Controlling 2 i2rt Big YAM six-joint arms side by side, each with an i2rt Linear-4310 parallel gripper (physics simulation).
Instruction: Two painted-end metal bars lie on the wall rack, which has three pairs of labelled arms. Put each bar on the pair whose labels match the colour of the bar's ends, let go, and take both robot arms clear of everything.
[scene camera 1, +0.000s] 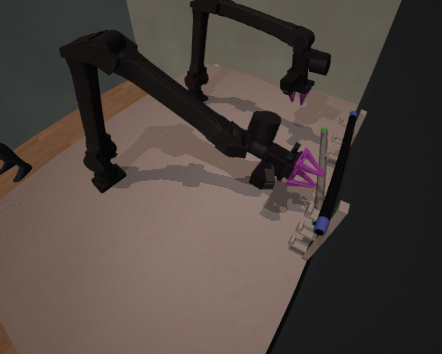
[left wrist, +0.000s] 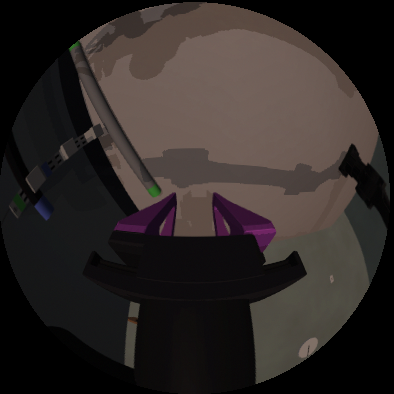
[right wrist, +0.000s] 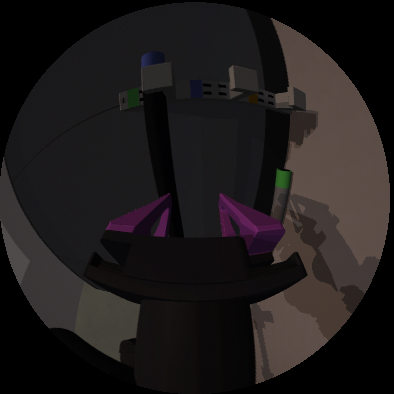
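Pixels of known places: left gripper, fingertip midpoint: (scene camera 1: 296, 103) (left wrist: 194, 197); right gripper, fingertip midpoint: (scene camera 1: 319, 180) (right wrist: 194, 198); left arm's base at its link origin: (left wrist: 347, 159); right arm's base at its link origin: (scene camera 1: 109, 179).
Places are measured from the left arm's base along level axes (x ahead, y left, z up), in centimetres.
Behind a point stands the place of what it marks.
The black bar with blue ends (scene camera 1: 342, 165) {x 85.6, y -9.1, z 23.0 cm} (left wrist: 44, 209) {x 73.9, y 18.1, z 22.2 cm} (right wrist: 159, 130) {x 88.0, y -19.6, z 21.4 cm} rests on the rack's top, green-labelled arms; the rack (scene camera 1: 344, 209) {x 93.3, y -23.7, z 26.6 cm} (left wrist: 68, 149) (right wrist: 244, 80) {x 87.0, y -24.9, z 13.7 cm} is on the dark wall. The grey bar with green ends (scene camera 1: 322, 155) {x 71.7, y 14.0, z 2.9 cm} (left wrist: 117, 132) {x 70.3, y 15.1, z 2.4 cm} (right wrist: 283, 179) {x 86.7, y -11.8, z 2.5 cm} appears to lie on the pale surface along the wall's foot, off the arms. My right gripper (scene camera 1: 319, 180) {x 83.3, y -13.9, z 18.6 cm} (right wrist: 194, 198) {x 83.3, y -13.9, z 18.6 cm} is open and empty, near the grey bar's middle in the picture and apart from the black bar. My left gripper (scene camera 1: 297, 102) {x 52.8, y 16.2, z 16.4 cm} (left wrist: 194, 197) {x 52.8, y 16.2, z 16.4 cm} is partly open and empty, beyond the grey bar's far end.
In the right wrist view, the blue label (right wrist: 196, 89) {x 91.9, y -23.2, z 17.1 cm} marks the middle arm and the orange label (right wrist: 253, 98) {x 91.7, y -22.8, z 9.5 cm} the lowest. The dark wall (scene camera 1: 390, 240) {x 99.4, y -37.6, z 42.3 cm} stands right of the pale surface (scene camera 1: 165, 260) {x 68.9, y -54.9, z 0.0 cm}. Part of a dark figure (scene camera 1: 15, 165) shows at the left edge.
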